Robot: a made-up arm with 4 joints.
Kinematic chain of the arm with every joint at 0, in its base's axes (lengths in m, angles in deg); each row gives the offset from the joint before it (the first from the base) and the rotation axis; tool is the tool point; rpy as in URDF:
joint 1: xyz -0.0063 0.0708 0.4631 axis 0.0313 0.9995 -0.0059
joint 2: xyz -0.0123 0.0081 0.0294 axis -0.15 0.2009 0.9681
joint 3: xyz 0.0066 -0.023 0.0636 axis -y
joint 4: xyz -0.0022 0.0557 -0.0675 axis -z
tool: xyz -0.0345 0.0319 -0.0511 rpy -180 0 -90
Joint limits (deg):
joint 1: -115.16..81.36
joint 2: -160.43..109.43
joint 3: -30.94..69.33
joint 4: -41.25..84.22
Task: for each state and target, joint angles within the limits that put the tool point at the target. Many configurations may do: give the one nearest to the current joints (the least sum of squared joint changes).
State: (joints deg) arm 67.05 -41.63 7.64 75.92
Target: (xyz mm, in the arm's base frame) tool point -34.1 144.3 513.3
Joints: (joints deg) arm 81.36 6.35 -30.58 83.81
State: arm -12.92 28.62 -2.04 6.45
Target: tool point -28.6 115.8 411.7
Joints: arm -26.66 27.62 16.69 -20.71
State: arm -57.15 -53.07 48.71 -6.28
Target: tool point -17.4 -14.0 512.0
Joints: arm -72.98 -93.22 63.75 -22.65
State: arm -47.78 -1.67 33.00 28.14
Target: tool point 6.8 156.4 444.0
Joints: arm -36.20 -20.52 -0.05 18.82
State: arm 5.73 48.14 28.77 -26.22
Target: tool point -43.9 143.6 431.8
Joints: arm 8.49 55.05 41.55 -11.50
